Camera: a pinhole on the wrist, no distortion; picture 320 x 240 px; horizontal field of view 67.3 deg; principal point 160.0 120.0 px. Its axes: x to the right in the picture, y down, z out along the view. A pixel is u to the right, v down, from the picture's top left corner.
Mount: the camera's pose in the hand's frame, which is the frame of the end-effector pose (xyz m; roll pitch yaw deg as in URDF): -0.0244 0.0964 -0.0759 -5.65 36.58 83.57
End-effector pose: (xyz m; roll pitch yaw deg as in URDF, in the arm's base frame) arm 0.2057 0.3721 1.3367 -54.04 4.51 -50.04
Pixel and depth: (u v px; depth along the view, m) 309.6 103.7 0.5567
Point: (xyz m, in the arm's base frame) 0.6190 0.7321 0.8625
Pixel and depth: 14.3 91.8 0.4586
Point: 0.5587 0.6657 1.4884
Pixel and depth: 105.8 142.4 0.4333
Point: 0.4764 0.7158 1.3075
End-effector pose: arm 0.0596 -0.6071 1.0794 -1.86 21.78 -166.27
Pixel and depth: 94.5 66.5 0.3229
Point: 0.0025 -0.8515 1.2851
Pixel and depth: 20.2 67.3 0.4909
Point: -0.1133 -0.8280 1.5187
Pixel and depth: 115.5 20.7 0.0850
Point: 0.0854 -0.7378 1.0769
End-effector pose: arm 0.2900 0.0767 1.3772 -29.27 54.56 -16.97
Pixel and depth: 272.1 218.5 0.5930
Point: 0.2350 0.8285 1.5028
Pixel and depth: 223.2 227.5 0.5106
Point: 0.2747 0.6773 1.5559
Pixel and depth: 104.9 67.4 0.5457
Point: 0.6518 0.4832 1.4579
